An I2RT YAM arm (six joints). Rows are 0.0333 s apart.
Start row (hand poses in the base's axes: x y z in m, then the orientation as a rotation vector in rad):
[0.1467, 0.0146, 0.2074, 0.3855, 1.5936, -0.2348]
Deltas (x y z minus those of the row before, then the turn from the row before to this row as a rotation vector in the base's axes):
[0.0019, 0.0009, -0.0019, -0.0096, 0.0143, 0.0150]
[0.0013, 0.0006, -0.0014, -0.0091, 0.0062, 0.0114]
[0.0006, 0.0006, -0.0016, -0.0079, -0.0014, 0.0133]
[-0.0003, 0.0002, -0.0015, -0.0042, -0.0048, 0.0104]
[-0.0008, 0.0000, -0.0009, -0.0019, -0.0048, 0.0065]
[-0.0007, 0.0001, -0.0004, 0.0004, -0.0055, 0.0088]
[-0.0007, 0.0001, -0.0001, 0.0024, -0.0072, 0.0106]
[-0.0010, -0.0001, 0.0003, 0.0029, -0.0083, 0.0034]
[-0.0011, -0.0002, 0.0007, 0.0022, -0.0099, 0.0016]
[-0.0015, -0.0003, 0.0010, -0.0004, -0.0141, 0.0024]
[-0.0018, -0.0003, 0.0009, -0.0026, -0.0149, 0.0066]
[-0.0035, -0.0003, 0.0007, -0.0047, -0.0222, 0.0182]
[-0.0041, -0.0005, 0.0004, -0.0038, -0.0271, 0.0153]
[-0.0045, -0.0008, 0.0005, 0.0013, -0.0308, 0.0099]
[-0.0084, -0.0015, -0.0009, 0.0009, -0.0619, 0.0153]
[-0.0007, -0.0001, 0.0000, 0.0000, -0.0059, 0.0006]
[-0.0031, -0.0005, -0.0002, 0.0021, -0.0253, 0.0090]
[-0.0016, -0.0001, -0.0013, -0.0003, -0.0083, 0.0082]
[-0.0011, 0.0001, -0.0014, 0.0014, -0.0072, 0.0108]
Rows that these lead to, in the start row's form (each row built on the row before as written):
[0.1486, 0.0155, 0.2055, 0.3650, 1.6083, -0.2341]
[0.1499, 0.0161, 0.2041, 0.3483, 1.6145, -0.2340]
[0.1505, 0.0167, 0.2025, 0.3315, 1.6137, -0.2299]
[0.1502, 0.0169, 0.2010, 0.3201, 1.6097, -0.2244]
[0.1494, 0.0169, 0.2001, 0.3137, 1.6055, -0.2200]
[0.1487, 0.0170, 0.1997, 0.3073, 1.6012, -0.2119]
[0.1480, 0.0171, 0.1996, 0.3011, 1.5957, -0.2005]
[0.1470, 0.0170, 0.1999, 0.3011, 1.5883, -0.1941]
[0.1459, 0.0168, 0.2006, 0.3021, 1.5790, -0.1894]
[0.1444, 0.0165, 0.2016, 0.3006, 1.5653, -0.1854]
[0.1426, 0.0162, 0.2025, 0.2941, 1.5510, -0.1797]
[0.1391, 0.0159, 0.2032, 0.2773, 1.5306, -0.1653]
[0.1350, 0.0154, 0.2036, 0.2638, 1.5050, -0.1518]
[0.1305, 0.0146, 0.2041, 0.2586, 1.4757, -0.1383]
[0.1221, 0.0131, 0.2032, 0.2502, 1.4160, -0.1163]
[0.1214, 0.0130, 0.2032, 0.2499, 1.4102, -0.1150]
[0.1183, 0.0125, 0.2030, 0.2460, 1.3862, -0.1026]
[0.1167, 0.0124, 0.2017, 0.2402, 1.3788, -0.0949]
[0.1156, 0.0125, 0.2003, 0.2340, 1.3729, -0.0840]

